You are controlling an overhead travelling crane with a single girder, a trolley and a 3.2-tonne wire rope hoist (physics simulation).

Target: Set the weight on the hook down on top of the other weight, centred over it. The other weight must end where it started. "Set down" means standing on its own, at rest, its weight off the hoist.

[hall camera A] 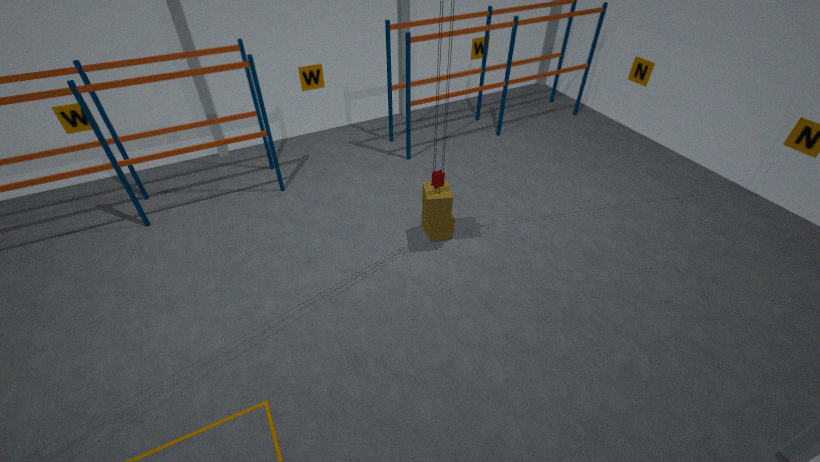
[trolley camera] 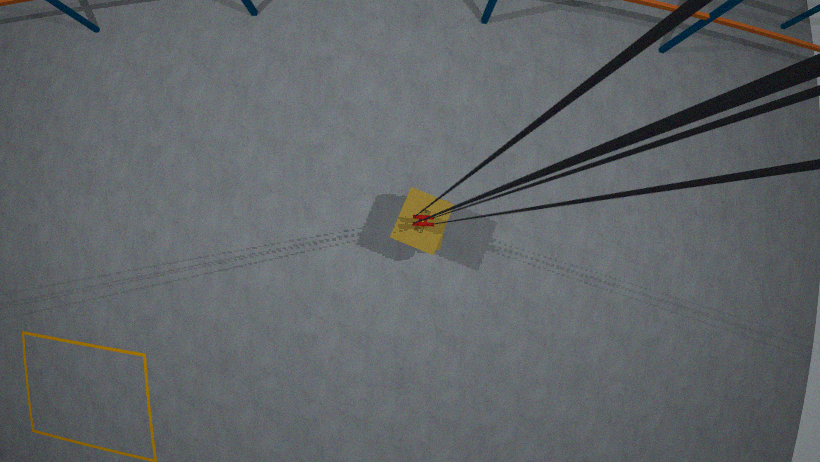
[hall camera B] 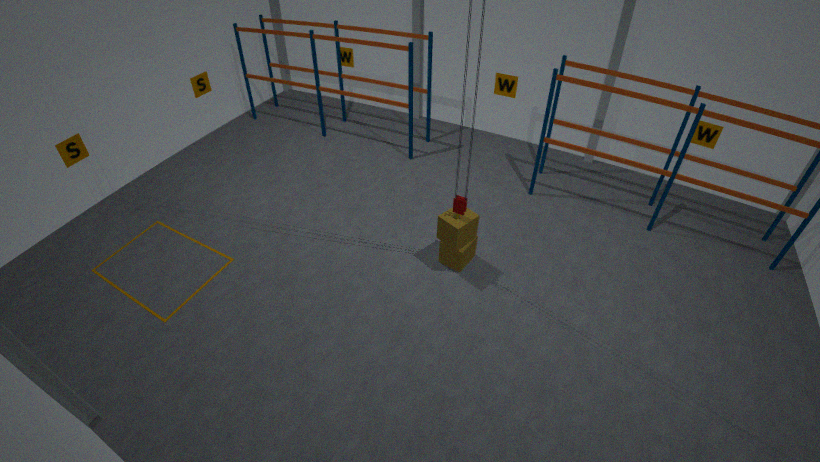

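The yellow upper weight (hall camera A: 438, 206) (hall camera B: 456, 228) (trolley camera: 417, 200) hangs upright on my hook (hall camera A: 438, 188) (hall camera B: 457, 214) (trolley camera: 423, 220), below the red hook block (hall camera A: 437, 178) (hall camera B: 459, 204). The other yellow weight (hall camera A: 441, 230) (hall camera B: 455, 255) stands on the floor directly under it. The two look in contact or nearly so; I cannot tell whether a thin gap remains. The upper weight is a little off centre: the lower one juts out on the right in hall camera A, and a ledge of it shows at the right in hall camera B. In the trolley camera the upper weight mostly hides it.
Blue and orange racks (hall camera A: 407, 97) (hall camera B: 410, 103) stand along the W wall, well behind the weights. A yellow marked square (hall camera A: 200, 430) (hall camera B: 129, 293) (trolley camera: 86, 343) lies on the floor away from them. The hoist ropes run up from the block, looking straight.
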